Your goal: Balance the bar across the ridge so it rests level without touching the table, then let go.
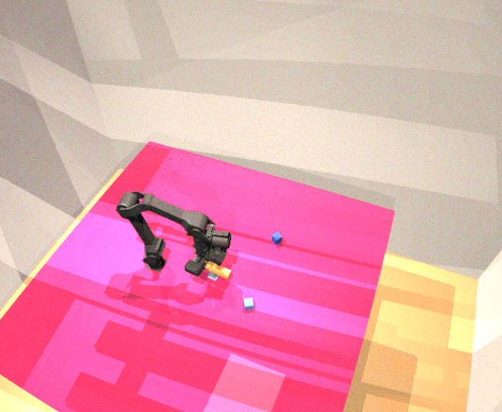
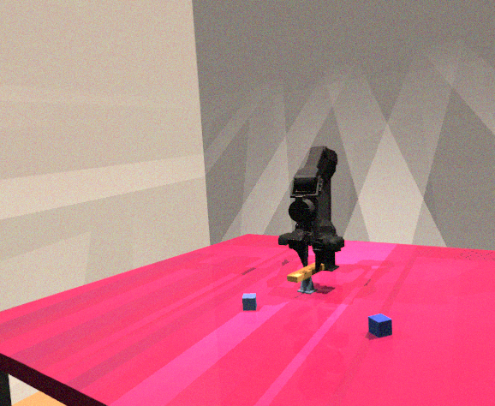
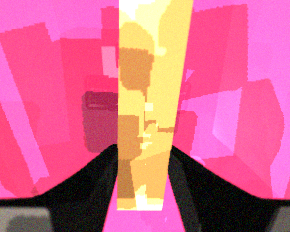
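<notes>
The yellow bar lies 3 cm ahead of my gripper tip. Also, from my gripper tip: dark blue cube: 25 cm to the left, 20 cm ahead, 4 cm below; light blue cube: 21 cm ahead, 7 cm to the right, 4 cm below.
</notes>
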